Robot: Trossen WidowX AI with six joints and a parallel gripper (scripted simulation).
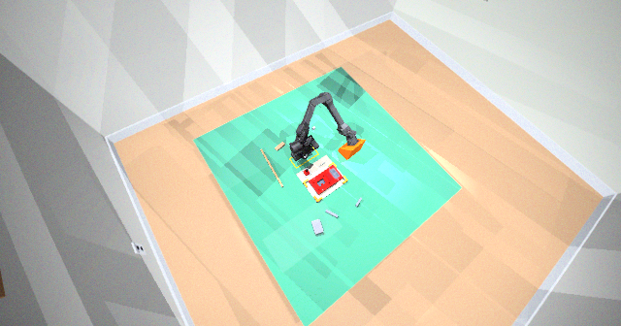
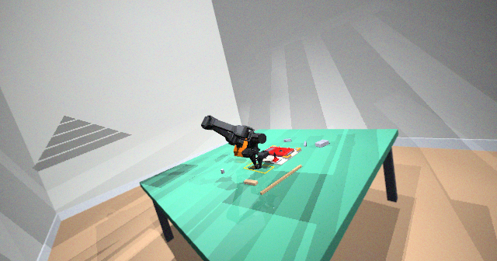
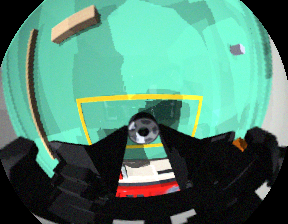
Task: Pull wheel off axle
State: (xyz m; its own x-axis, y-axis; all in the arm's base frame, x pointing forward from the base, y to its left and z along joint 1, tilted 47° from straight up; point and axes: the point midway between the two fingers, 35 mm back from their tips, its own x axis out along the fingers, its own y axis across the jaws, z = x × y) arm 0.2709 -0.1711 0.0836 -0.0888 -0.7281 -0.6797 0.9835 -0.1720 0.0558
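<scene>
Right now the grey wheel is right at my gripper tip. Round my gripper tip: wooden block 17 cm to the right, 7 cm ahead; upright axle 10 cm to the left, 7 cm ahead, 3 cm above; long wooden stick 21 cm ahead, 8 cm to the right.
</scene>
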